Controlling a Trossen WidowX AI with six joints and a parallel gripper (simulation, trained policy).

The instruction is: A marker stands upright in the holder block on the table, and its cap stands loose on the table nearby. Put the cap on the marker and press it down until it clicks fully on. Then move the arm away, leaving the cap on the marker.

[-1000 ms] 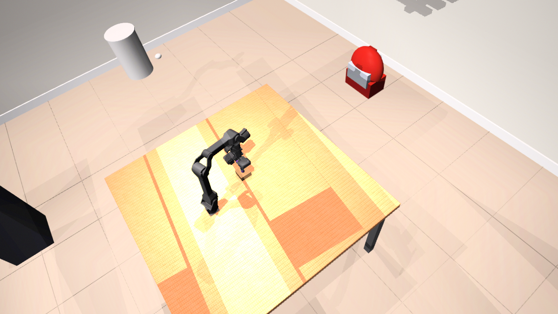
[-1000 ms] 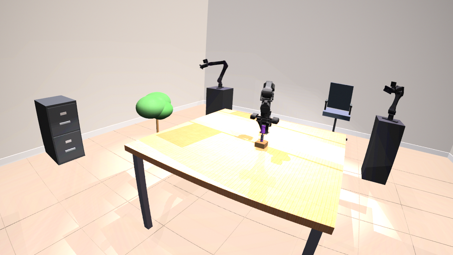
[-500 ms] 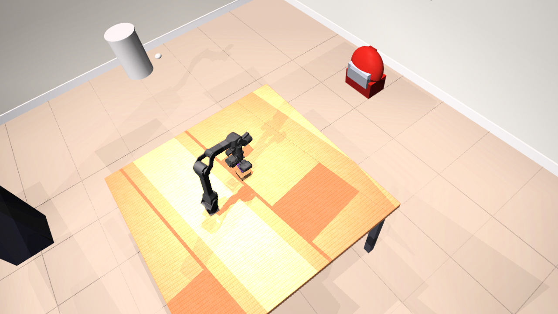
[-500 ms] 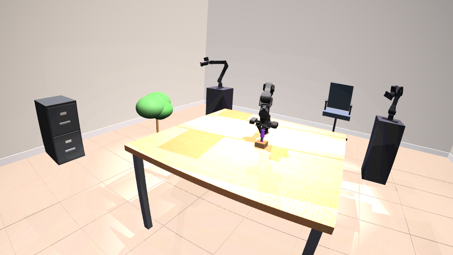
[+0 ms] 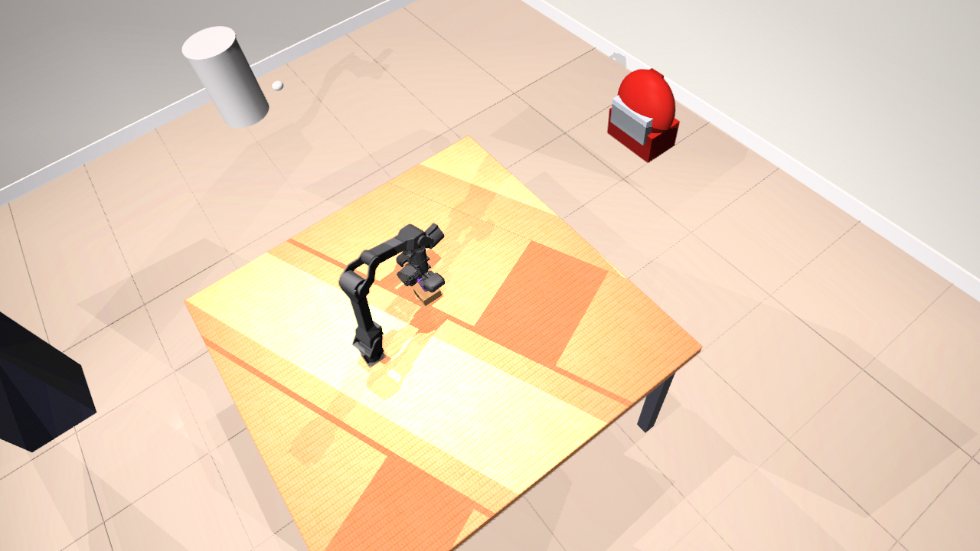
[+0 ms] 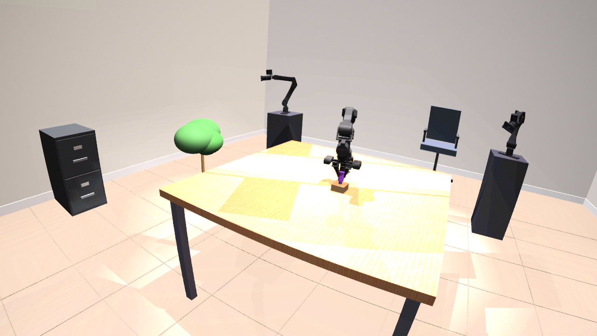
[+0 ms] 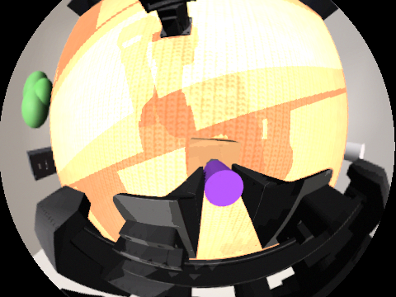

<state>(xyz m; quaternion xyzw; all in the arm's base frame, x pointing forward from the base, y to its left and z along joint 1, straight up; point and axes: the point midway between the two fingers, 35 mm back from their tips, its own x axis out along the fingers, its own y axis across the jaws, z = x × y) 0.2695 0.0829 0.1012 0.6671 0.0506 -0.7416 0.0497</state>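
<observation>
Right now the purple cap is 10 mm ahead of my gripper tip and 10 mm above it. Round my gripper tip: holder block 50 mm below, 10 mm ahead.
</observation>
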